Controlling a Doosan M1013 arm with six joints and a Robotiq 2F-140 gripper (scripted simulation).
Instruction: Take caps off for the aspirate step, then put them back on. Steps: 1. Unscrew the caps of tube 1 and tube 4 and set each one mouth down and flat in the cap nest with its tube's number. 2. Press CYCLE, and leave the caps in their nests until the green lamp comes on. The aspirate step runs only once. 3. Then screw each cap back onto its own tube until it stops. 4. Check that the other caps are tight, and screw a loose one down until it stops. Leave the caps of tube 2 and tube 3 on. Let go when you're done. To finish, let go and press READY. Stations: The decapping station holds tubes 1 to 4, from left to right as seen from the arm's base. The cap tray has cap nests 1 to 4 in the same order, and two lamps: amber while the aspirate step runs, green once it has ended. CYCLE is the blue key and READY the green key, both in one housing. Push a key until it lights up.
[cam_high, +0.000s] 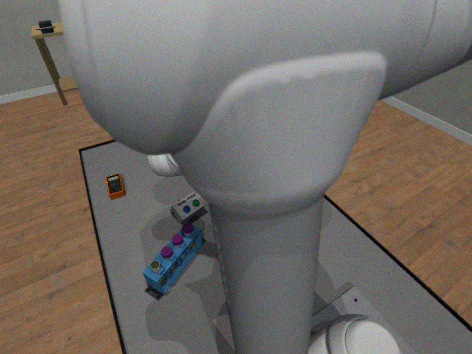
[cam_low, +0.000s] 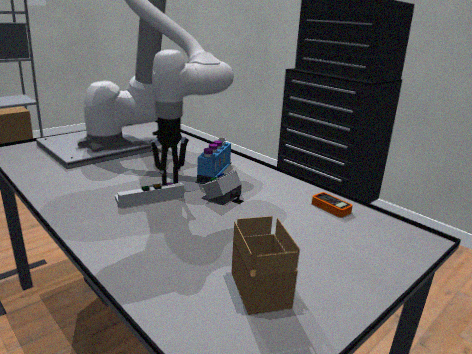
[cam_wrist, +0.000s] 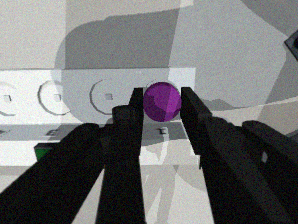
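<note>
Right now my hand is 100 mm short of the blue cycle key, 150 mm to the right of it and 10 mm below it. The rest, counted from my hand: grey key housing (120 mm ahead, 130 mm to the left); green ready key (110 mm ahead, 100 mm to the left, 10 mm above); purple cap (30 mm below).
</note>
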